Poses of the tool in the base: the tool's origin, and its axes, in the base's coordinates. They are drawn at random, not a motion.
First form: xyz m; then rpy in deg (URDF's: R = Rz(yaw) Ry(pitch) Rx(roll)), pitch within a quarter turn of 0, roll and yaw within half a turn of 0.
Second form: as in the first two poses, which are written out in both.
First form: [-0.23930 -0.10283 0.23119 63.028 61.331 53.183]
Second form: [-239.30 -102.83 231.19 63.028 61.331 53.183]
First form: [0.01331 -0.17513 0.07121 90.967 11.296 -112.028]
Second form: [13.31 -175.13 71.21 90.967 11.296 -112.028]
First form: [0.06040 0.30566 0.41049 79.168 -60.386 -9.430]
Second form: [60.40 305.66 410.49 79.168 -60.386 -9.430]
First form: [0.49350 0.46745 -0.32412 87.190 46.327 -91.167]
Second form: [493.50 467.45 -324.12 87.190 46.327 -91.167]
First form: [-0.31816 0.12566 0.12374 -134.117 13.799 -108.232]
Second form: [-318.16 125.66 123.74 -134.117 13.799 -108.232]
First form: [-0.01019 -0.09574 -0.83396 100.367 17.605 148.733]
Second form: [-10.19 -95.74 -833.96 100.367 17.605 148.733]
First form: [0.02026 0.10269 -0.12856 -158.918 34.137 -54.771]
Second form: [20.26 102.69 -128.56 -158.918 34.137 -54.771]
